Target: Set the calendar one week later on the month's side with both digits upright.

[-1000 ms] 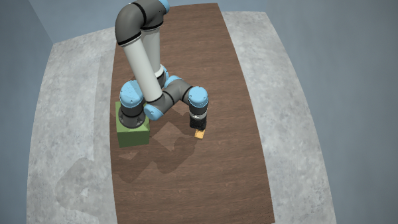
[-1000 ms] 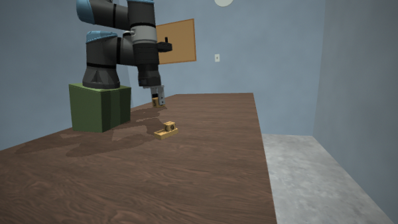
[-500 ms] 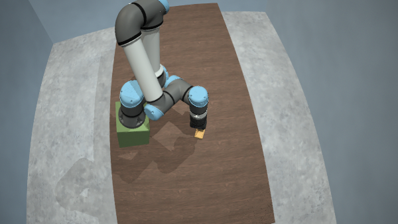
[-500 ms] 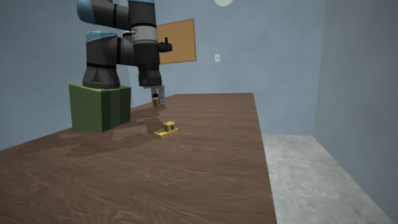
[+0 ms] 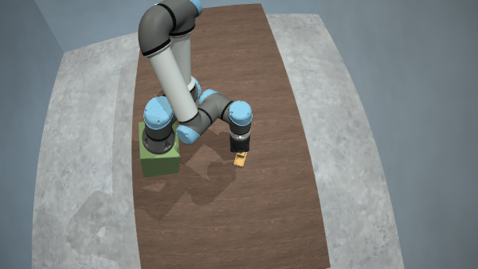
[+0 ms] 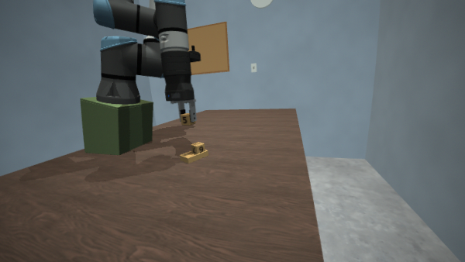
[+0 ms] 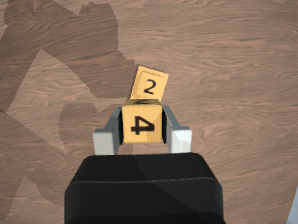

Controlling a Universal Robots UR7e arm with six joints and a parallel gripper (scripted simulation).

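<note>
Right now the wooden calendar tray is 13 cm below my hand. The rest, counted from my hand: wooden cube (1 cm below).
</note>
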